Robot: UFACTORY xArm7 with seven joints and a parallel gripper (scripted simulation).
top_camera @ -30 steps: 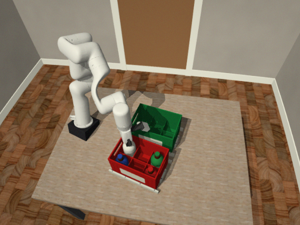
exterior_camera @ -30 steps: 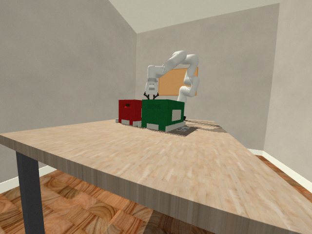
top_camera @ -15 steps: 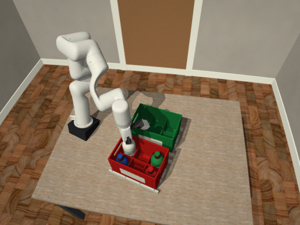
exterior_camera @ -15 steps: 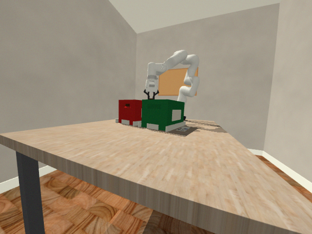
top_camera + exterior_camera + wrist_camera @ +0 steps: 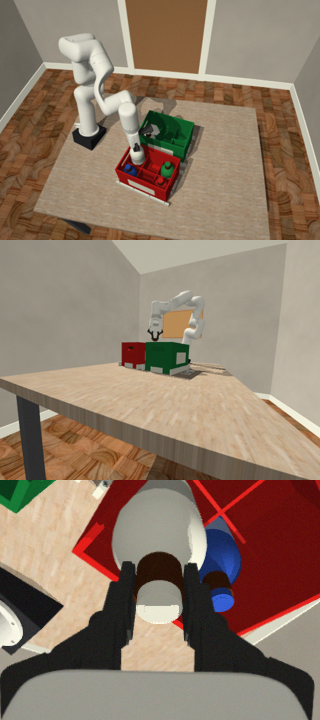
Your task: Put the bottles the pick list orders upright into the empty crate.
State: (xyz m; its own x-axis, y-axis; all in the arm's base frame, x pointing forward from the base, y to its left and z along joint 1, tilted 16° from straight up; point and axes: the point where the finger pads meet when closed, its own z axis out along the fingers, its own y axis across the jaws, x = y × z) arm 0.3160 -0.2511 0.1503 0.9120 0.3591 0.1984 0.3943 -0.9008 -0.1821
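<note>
Now: hand 7 cm above the white-labelled bottle. Round my hand: red crate (14 cm below, 7 cm to the right, 7 cm ahead); green-labelled bottle (16 cm ahead, 14 cm below, 6 cm to the right); blue-labelled bottle (14 cm below, 8 cm to the right, 4 cm behind).
</note>
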